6 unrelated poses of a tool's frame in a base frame.
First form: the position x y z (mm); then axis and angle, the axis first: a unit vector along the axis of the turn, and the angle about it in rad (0 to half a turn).
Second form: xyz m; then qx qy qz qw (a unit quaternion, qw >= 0). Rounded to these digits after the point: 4 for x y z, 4 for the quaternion.
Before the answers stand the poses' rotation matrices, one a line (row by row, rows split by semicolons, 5 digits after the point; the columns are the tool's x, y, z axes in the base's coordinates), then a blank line. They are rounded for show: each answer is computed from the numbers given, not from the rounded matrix.
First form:
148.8 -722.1 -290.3 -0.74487 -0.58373 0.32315 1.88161
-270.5 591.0 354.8 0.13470 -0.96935 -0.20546 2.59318
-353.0 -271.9 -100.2 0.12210 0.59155 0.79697 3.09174
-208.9 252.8 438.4 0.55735 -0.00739 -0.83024 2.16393
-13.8 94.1 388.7 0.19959 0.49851 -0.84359 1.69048
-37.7 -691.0 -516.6 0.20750 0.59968 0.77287 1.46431
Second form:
0.41869 0.26011 -0.87008; 0.87545 0.13912 0.46286; 0.24144 -0.95550 -0.16947
-0.81973 -0.13488 -0.55665; -0.34911 0.88814 0.29890; 0.45406 0.43934 -0.77512
-0.96896 0.10465 0.22398; 0.18408 -0.29933 0.93622; 0.16502 0.94839 0.27077
-0.07468 0.68201 -0.72752; -0.69485 -0.55888 -0.45259; -0.71526 0.47172 0.51564
-0.07481 0.94894 0.30647; -0.72618 0.15879 -0.66892; -0.68342 -0.27259 0.67722
0.14477 -0.65728 0.73961; 0.87970 0.42768 0.20789; -0.45296 0.62054 0.64013

0.1488 -0.7221 -0.2903 -0.6019 -0.4717 0.2611 0.5891
-0.2705 0.5910 0.3548 0.1297 -0.9331 -0.1978 0.2708
-0.3530 -0.2719 -0.1002 0.1221 0.5914 0.7967 0.0249
-0.2089 0.2528 0.4384 0.4921 -0.0065 -0.7330 0.4696
-0.0138 0.0941 0.3887 0.1493 0.3730 -0.6311 0.6636
-0.0377 -0.6910 -0.5166 0.1387 0.4009 0.5166 0.7437

